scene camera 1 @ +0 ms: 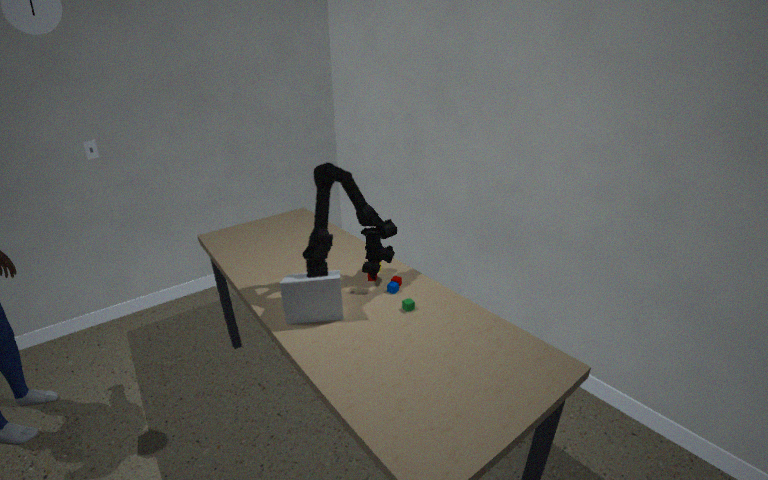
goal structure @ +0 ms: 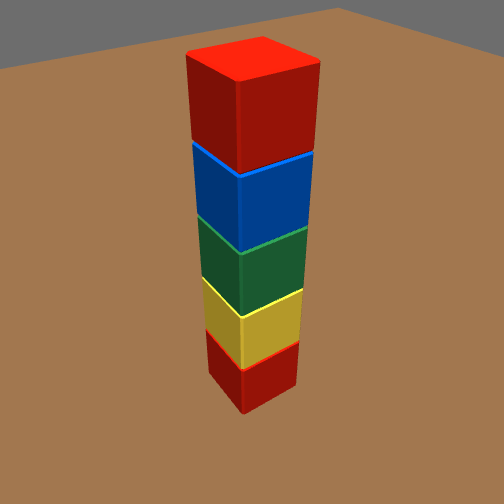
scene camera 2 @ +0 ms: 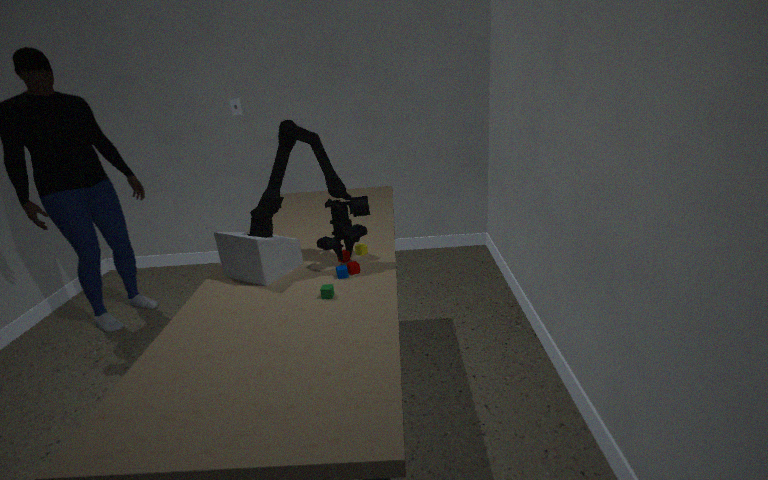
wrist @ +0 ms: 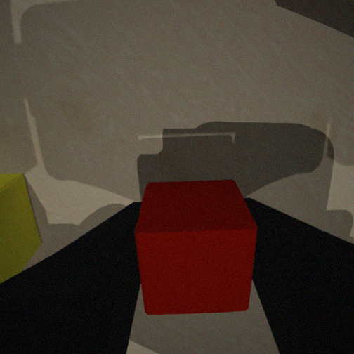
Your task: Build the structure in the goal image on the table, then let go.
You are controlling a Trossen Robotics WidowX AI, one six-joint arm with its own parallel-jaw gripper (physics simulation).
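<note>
My gripper points down and is shut on a red cube, with a black finger against each side. The cube is at about table level; whether it touches the table cannot be told. A yellow cube stands near it, partly hidden by the gripper in scene camera 1. A second red cube stands close beside a blue cube. A green cube stands apart from them.
The arm's base is on a white box on the wooden table. The table's far long edge runs behind the cubes, along the wall side. A person stands on the floor to the left of the table.
</note>
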